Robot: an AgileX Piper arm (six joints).
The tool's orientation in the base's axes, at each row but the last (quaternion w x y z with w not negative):
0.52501 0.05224 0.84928 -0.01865
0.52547 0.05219 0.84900 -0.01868
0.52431 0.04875 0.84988 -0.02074
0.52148 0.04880 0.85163 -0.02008
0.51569 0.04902 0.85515 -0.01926
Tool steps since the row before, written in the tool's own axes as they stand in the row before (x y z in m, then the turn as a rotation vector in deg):
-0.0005 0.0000 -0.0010 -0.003 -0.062 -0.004
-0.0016 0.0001 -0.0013 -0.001 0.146 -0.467
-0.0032 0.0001 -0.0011 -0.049 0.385 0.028
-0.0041 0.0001 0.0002 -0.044 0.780 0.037
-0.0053 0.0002 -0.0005 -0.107 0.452 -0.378
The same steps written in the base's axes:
-0.0007 0.0001 0.0009 -0.009 -0.061 0.003
-0.0004 0.0001 0.0020 -0.400 0.185 0.213
0.0005 0.0000 0.0034 0.087 0.377 0.037
0.0020 -0.0002 0.0036 0.134 0.770 0.035
0.0020 -0.0001 0.0049 -0.236 0.474 0.279

